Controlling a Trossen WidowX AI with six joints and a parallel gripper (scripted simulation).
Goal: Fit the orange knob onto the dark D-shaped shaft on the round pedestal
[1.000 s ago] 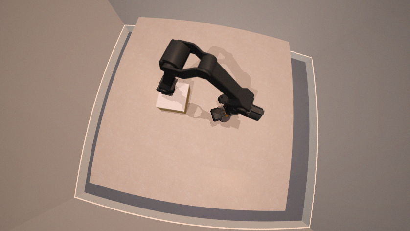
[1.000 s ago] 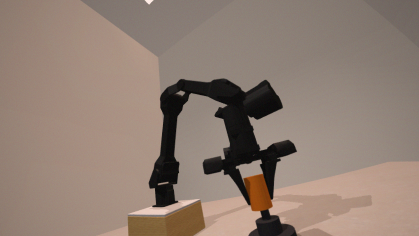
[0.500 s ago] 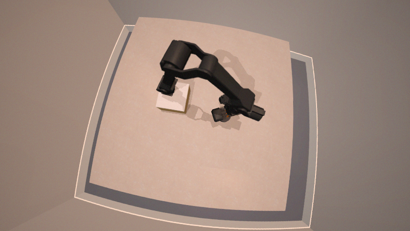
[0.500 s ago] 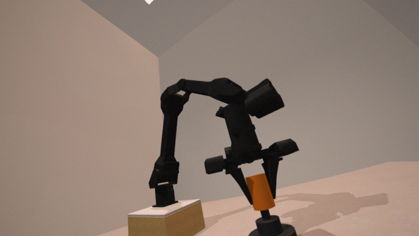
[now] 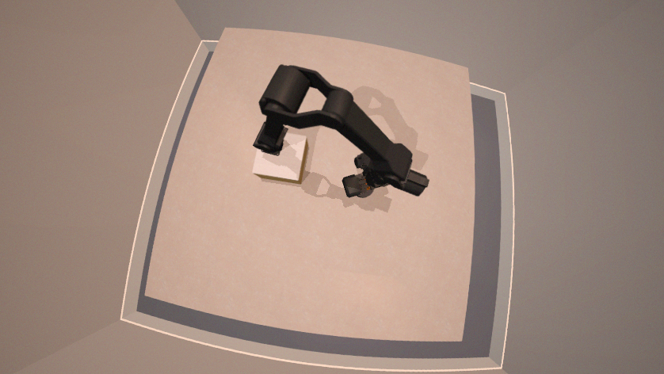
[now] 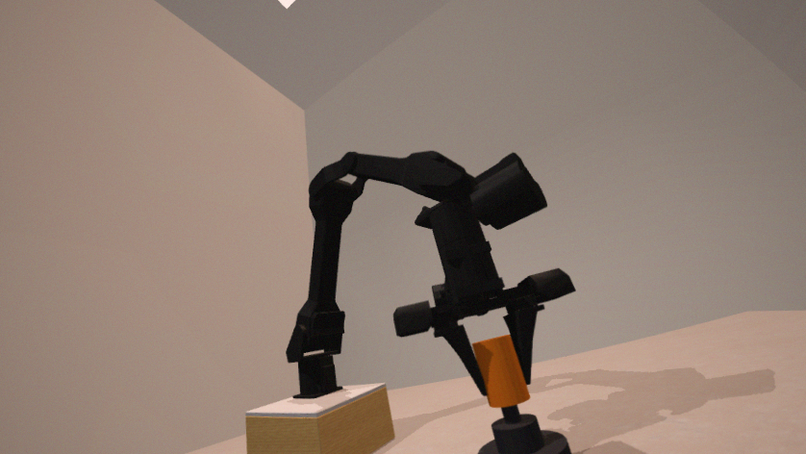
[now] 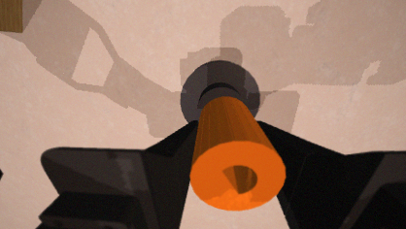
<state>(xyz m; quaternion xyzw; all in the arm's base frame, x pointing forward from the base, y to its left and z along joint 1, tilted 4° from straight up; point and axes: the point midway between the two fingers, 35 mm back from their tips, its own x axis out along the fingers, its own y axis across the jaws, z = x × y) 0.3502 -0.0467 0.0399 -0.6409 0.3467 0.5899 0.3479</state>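
Now: the orange knob 2 cm above my gripper tip. From my gripper tip the other things lie so: round dark pedestal 4 cm below.
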